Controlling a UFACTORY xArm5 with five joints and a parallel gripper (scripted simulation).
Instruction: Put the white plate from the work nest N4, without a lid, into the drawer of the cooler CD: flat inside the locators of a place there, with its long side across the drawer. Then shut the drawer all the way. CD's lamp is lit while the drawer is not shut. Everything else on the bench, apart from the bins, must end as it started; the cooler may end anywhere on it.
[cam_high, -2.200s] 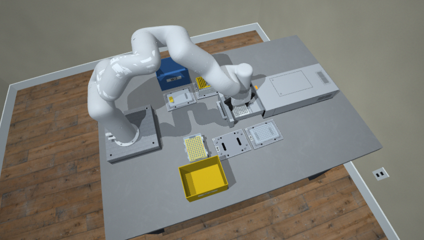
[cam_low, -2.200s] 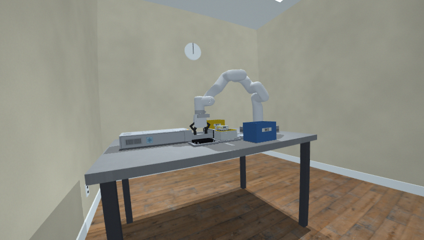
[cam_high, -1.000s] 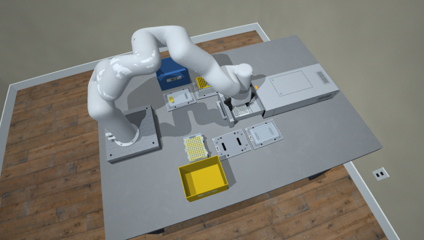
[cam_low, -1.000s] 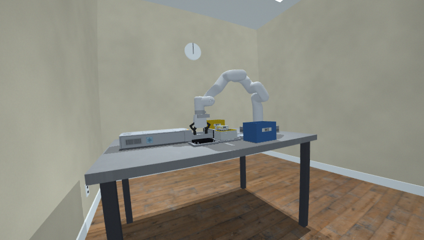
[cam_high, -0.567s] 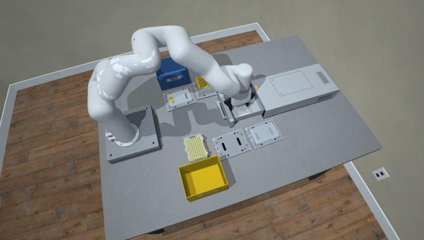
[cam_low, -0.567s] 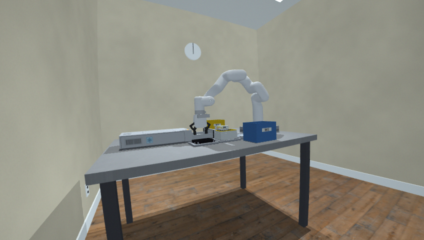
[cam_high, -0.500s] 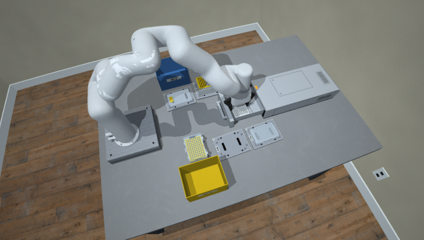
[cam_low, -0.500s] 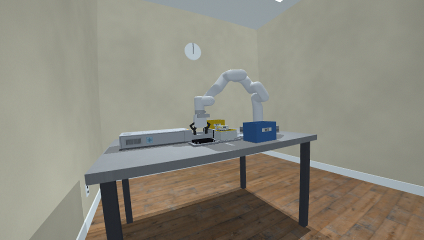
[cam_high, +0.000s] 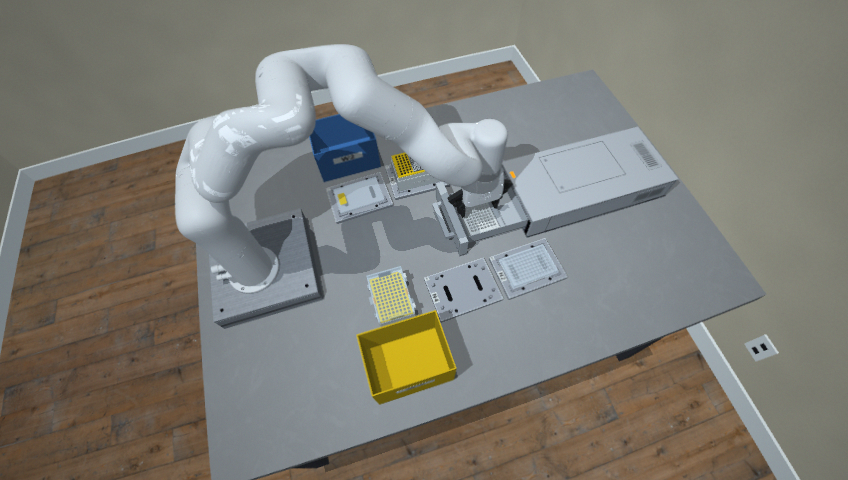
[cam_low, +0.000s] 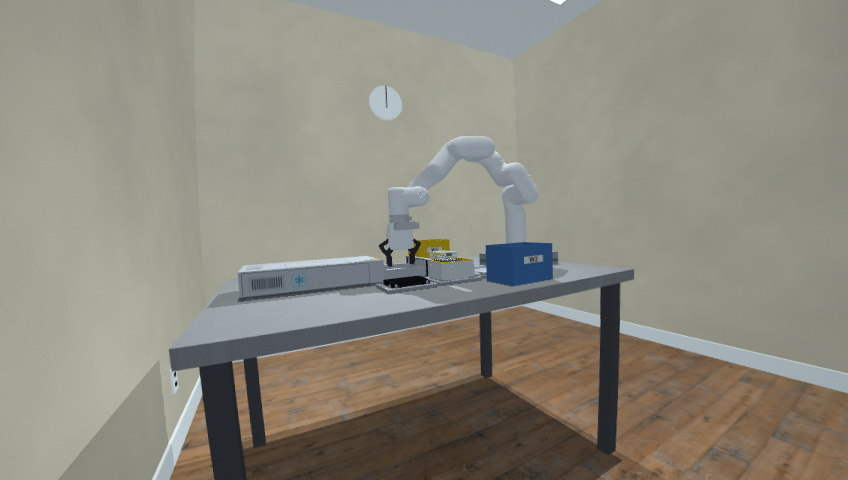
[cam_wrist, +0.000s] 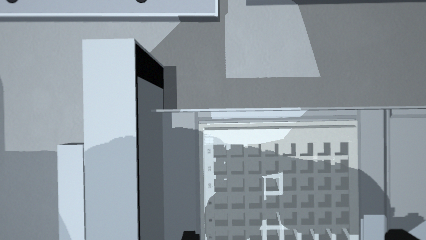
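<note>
My gripper is now 3 cm above the white well plate. Round my hand: drawer 3 cm ahead, 2 cm below; grey cooler 18 cm ahead, 2 cm below, 1 cm to the left; clear plate 18 cm to the right, 8 cm ahead, 4 cm below.
</note>
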